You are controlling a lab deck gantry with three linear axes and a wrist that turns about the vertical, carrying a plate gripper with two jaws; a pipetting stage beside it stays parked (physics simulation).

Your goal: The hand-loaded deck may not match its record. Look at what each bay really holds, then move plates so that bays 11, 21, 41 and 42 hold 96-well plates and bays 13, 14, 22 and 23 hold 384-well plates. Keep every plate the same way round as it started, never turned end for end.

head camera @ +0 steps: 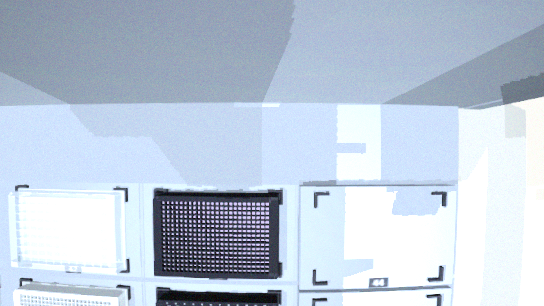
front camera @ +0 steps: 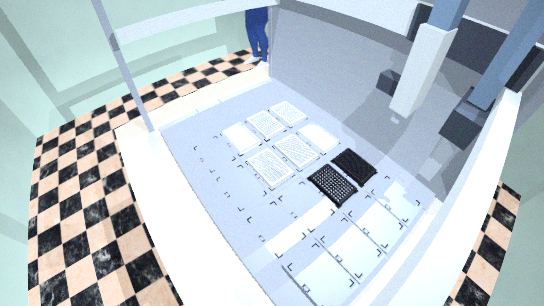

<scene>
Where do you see a white plate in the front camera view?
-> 314,134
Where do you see a white plate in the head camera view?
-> At 55,229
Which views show my gripper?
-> The front camera view only.
</scene>
